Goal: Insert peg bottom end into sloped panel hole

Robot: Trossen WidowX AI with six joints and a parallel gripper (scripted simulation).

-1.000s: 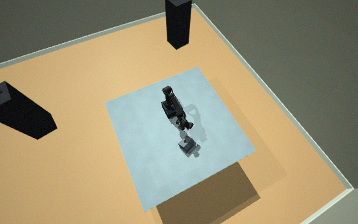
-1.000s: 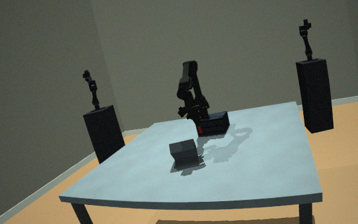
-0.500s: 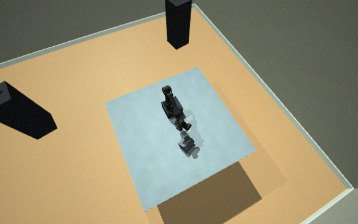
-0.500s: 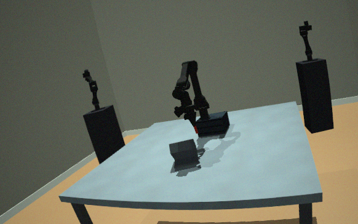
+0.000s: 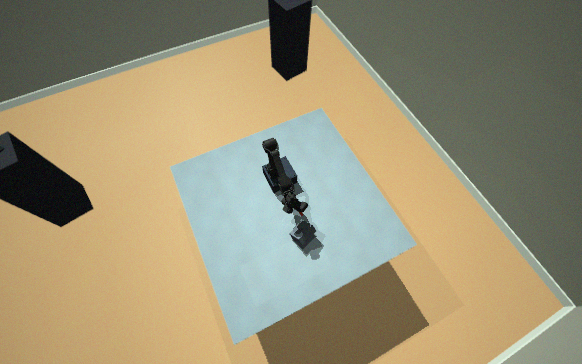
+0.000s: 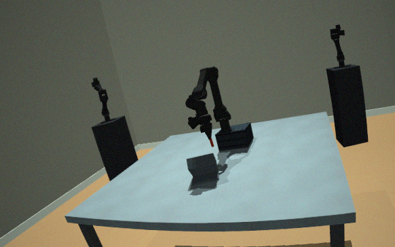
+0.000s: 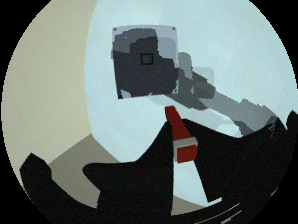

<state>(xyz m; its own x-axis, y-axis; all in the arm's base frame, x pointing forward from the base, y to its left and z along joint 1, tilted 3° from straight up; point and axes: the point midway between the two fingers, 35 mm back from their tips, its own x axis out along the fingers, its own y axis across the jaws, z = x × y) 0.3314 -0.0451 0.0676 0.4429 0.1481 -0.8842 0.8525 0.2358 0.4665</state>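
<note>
My gripper tip is now 100 mm short of the grey sloped panel block, 90 mm above it and 50 mm to the left of it. Also, from my gripper tip: red peg (10 mm behind, 10 mm above).
</note>
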